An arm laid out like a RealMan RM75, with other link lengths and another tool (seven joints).
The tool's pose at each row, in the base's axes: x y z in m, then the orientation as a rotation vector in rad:
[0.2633 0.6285 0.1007 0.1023 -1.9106 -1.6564]
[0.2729 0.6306 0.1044 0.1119 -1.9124 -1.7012]
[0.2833 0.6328 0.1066 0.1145 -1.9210 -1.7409]
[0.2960 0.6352 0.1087 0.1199 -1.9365 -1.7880]
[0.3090 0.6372 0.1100 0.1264 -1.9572 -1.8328]
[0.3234 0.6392 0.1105 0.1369 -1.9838 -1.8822]
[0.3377 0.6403 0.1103 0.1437 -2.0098 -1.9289]
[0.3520 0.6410 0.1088 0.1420 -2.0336 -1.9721]
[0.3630 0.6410 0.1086 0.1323 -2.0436 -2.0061]
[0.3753 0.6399 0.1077 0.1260 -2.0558 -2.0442]
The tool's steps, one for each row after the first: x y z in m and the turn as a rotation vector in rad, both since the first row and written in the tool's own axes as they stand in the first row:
[-0.0073 0.0069 -0.0029 -0.0202 -0.0155 -0.0311]
[-0.0159 0.0128 -0.0061 -0.0356 -0.0368 -0.0578]
[-0.0265 0.0193 -0.0102 -0.0505 -0.0648 -0.0926]
[-0.0375 0.0251 -0.0147 -0.0610 -0.0949 -0.1285]
[-0.0499 0.0306 -0.0199 -0.0698 -0.1294 -0.1710]
[-0.0621 0.0352 -0.0258 -0.0780 -0.1640 -0.2097]
[-0.0747 0.0386 -0.0321 -0.0873 -0.1994 -0.2412]
[-0.0837 0.0419 -0.0373 -0.1002 -0.2250 -0.2586]
[-0.0936 0.0448 -0.0442 -0.1131 -0.2526 -0.2810]

